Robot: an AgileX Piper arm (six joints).
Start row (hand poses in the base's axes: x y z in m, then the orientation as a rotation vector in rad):
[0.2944, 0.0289, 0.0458, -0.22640, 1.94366, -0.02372]
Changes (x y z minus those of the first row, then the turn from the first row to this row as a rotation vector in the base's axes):
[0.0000, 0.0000, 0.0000, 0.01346, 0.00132, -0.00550]
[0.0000, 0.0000, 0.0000, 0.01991, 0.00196, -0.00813]
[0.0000, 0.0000, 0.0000, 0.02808, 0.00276, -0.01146]
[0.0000, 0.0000, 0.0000, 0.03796, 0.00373, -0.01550]
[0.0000, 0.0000, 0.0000, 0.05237, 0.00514, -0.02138]
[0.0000, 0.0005, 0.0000, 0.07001, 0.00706, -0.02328]
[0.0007, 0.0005, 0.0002, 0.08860, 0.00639, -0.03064]
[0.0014, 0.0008, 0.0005, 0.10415, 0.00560, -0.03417]
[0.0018, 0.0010, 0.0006, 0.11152, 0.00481, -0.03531]
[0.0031, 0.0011, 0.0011, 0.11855, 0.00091, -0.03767]
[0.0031, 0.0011, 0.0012, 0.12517, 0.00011, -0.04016]
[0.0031, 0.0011, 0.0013, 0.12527, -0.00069, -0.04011]
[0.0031, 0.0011, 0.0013, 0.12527, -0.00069, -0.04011]
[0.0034, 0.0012, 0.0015, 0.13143, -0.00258, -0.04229]
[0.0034, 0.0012, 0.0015, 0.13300, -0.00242, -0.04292]
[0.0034, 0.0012, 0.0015, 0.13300, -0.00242, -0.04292]
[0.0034, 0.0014, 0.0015, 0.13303, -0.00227, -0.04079]
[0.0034, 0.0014, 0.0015, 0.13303, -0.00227, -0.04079]
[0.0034, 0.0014, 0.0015, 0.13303, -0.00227, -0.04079]
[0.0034, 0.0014, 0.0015, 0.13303, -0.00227, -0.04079]
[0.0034, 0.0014, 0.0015, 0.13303, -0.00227, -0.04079]
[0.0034, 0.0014, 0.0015, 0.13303, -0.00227, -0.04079]
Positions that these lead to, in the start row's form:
[0.2944, 0.0289, 0.0458, -0.21220, 1.94521, -0.01411]
[0.2944, 0.0289, 0.0458, -0.20539, 1.94593, -0.00950]
[0.2944, 0.0289, 0.0458, -0.19677, 1.94681, -0.00366]
[0.2944, 0.0289, 0.0458, -0.18633, 1.94784, 0.00339]
[0.2944, 0.0289, 0.0458, -0.17111, 1.94925, 0.01368]
[0.2944, 0.0294, 0.0458, -0.15763, 1.95048, 0.02979]
[0.2951, 0.0294, 0.0460, -0.13809, 1.94954, 0.04292]
[0.2958, 0.0297, 0.0463, -0.12430, 1.94815, 0.05559]
[0.2962, 0.0299, 0.0464, -0.11828, 1.94698, 0.06189]
[0.2975, 0.0300, 0.0469, -0.11119, 1.94286, 0.06666]
[0.2975, 0.0300, 0.0470, -0.10435, 1.94185, 0.07134]
[0.2975, 0.0300, 0.0471, -0.10431, 1.94104, 0.07137]
[0.2975, 0.0300, 0.0471, -0.10431, 1.94104, 0.07137]
[0.2978, 0.0301, 0.0473, -0.09805, 1.93893, 0.07566]
[0.2978, 0.0301, 0.0473, -0.09641, 1.93903, 0.07679]
[0.2978, 0.0301, 0.0473, -0.09641, 1.93903, 0.07679]
[0.2978, 0.0303, 0.0473, -0.09846, 1.93896, 0.07823]
[0.2978, 0.0303, 0.0473, -0.09846, 1.93896, 0.07823]
[0.2978, 0.0303, 0.0473, -0.09846, 1.93896, 0.07823]
[0.2978, 0.0303, 0.0473, -0.09846, 1.93896, 0.07823]
[0.2978, 0.0303, 0.0473, -0.09846, 1.93896, 0.07823]
[0.2978, 0.0303, 0.0473, -0.09846, 1.93896, 0.07823]

